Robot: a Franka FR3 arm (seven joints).
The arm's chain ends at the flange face. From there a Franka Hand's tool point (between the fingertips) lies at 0.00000 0.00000 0.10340 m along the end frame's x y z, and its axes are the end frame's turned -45 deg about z.
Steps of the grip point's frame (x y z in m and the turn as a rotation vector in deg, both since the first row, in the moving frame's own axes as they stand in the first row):
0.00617 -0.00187 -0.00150 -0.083 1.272 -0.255
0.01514 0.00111 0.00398 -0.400 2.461 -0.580
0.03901 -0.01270 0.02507 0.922 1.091 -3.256
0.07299 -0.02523 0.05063 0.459 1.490 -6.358
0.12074 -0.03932 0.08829 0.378 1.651 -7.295
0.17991 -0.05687 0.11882 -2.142 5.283 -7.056
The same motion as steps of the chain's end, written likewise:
0.00131 -0.00416 -0.00147 0.841 0.958 -0.255
0.00785 -0.00727 0.00408 1.457 2.023 -0.580
0.01846 -0.03399 0.02510 1.423 0.120 -3.256
0.03260 -0.06690 0.05067 1.378 0.729 -6.358
0.05612 -0.11049 0.08834 1.435 0.900 -7.295
0.07781 -0.16286 0.11933 2.221 5.250 -7.056

